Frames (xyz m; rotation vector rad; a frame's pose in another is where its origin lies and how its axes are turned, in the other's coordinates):
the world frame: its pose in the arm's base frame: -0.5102 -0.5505 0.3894 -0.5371 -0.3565 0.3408
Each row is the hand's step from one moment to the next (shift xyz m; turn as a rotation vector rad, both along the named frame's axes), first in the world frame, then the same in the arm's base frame.
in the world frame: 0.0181 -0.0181 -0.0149 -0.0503 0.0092 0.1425
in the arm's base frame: 0.0261 -0.0138 0.0023 -0.1054 0.0488 0.0971
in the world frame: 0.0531 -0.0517 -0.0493 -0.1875 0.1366 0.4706
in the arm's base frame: 0.0787 -0.0416 0.0015 -0.3902 0.2382 0.2574
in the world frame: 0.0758 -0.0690 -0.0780 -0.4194 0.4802 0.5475
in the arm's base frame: 0.1144 -0.0589 -0.0066 -0.7024 0.4552 0.0752
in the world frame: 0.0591 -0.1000 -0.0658 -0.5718 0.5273 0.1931
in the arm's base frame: 0.1014 -0.0853 0.0162 -0.7010 0.2784 -0.2709
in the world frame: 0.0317 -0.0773 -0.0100 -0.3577 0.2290 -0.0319
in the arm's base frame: 0.0491 -0.0539 0.0420 -0.3532 0.0267 -0.2365
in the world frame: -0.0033 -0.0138 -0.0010 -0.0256 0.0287 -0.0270
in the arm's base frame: 0.0005 -0.0129 0.0060 -0.0178 0.0011 -0.0435
